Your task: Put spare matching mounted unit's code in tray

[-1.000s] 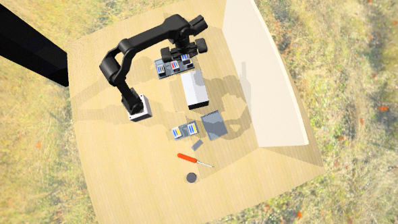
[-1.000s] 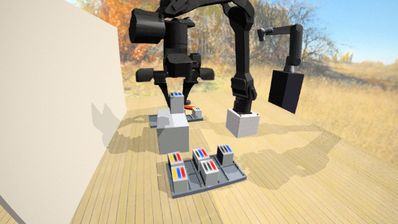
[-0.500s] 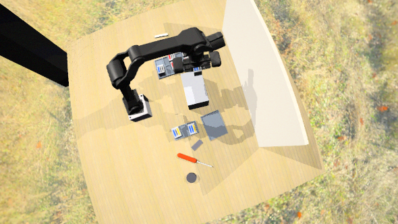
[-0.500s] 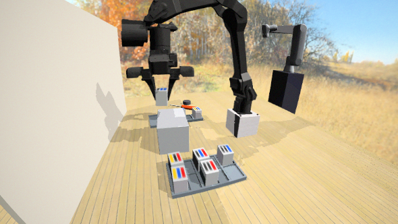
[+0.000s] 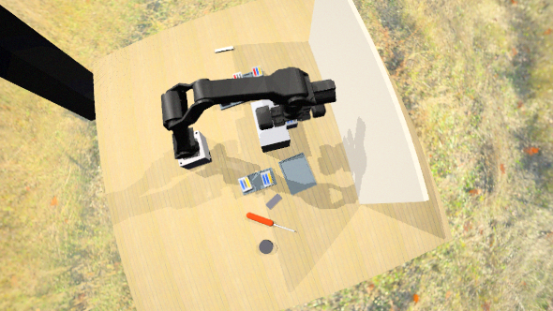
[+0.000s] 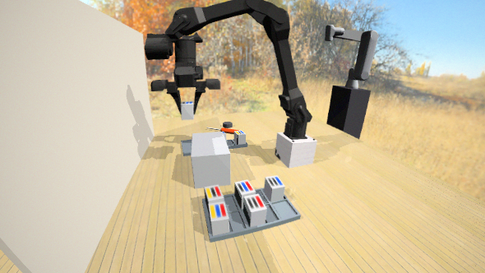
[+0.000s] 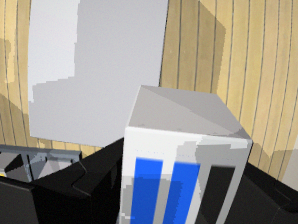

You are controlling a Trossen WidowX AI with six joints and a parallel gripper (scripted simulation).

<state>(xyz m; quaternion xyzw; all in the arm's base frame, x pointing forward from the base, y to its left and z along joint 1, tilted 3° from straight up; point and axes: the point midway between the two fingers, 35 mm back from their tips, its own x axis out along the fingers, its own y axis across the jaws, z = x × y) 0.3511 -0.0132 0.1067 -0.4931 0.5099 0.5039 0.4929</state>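
Now: gripper tip 140 mm to the left of the grey-blue tray and 170 mm above it. Also, from my gripper tip: curved beige panel: 200 mm ahead, 40 mm to the left, 50 mm above; then white spare: 20 mm above; then pale grey box: 60 mm behind, 50 mm to the left, 120 mm below.
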